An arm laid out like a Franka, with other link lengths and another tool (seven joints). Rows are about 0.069 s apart.
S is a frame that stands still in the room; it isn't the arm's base.
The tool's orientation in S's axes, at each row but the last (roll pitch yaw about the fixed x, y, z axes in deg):
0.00, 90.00, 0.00
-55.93, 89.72, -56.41
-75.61, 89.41, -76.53
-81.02, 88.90, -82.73
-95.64, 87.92, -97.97
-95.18, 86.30, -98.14
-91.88, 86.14, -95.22
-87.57, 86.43, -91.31
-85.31, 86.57, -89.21
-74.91, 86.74, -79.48
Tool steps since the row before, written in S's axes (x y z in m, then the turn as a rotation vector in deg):
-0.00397, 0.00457, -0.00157, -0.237, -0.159, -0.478
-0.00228, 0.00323, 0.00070, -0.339, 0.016, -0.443
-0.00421, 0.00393, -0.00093, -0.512, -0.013, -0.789
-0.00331, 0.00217, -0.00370, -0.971, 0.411, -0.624
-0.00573, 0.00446, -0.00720, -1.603, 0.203, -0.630
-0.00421, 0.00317, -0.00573, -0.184, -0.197, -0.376
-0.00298, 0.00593, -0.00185, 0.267, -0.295, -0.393
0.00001, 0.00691, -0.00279, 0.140, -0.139, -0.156
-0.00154, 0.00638, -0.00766, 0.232, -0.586, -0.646
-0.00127, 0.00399, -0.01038, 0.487, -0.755, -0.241
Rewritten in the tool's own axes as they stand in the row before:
0.00157, 0.00457, -0.00397, 0.478, -0.159, -0.237
-0.00072, 0.00321, -0.00231, 0.442, 0.015, -0.340
0.00088, 0.00387, -0.00427, 0.788, -0.013, -0.514
0.00365, 0.00214, -0.00338, 0.614, 0.394, -0.985
0.00706, 0.00448, -0.00588, 0.630, 0.160, -1.608
0.00555, 0.00331, -0.00434, 0.389, -0.182, -0.171
0.00147, 0.00586, -0.00332, 0.410, -0.252, 0.285
0.00235, 0.00706, -0.00045, 0.164, -0.120, 0.148
0.00726, 0.00671, -0.00201, 0.680, -0.529, 0.268
0.01013, 0.00444, -0.00174, 0.288, -0.699, 0.542

